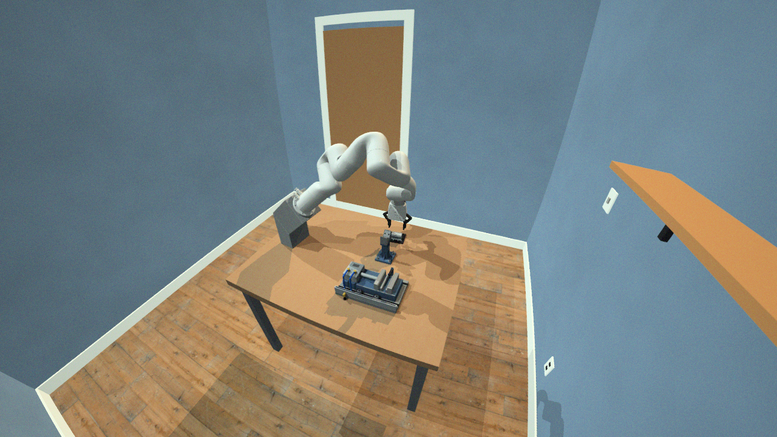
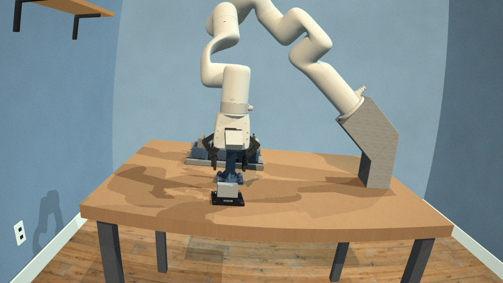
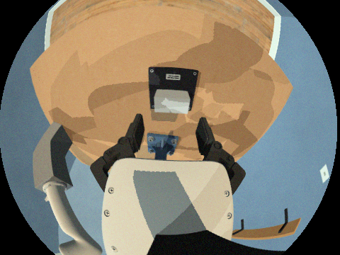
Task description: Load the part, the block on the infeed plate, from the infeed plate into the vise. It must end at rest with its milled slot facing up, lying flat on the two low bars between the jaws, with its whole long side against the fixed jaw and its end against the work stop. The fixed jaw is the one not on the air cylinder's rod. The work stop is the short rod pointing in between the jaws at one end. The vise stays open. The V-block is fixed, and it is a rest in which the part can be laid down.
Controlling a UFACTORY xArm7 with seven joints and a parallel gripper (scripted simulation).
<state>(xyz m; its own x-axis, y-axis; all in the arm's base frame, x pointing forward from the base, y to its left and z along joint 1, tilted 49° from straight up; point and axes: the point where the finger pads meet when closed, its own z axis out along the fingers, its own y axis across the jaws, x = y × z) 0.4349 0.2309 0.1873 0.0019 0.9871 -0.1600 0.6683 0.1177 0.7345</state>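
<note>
My gripper is now 70 mm above the grey block. The rest, counted from my hand: black infeed plate: 10 mm to the left, 100 mm below; then white cylinder rod: 40 mm behind, 400 mm to the right, 20 mm below; then work stop: 50 mm ahead, 360 mm to the right, 10 mm below.
</note>
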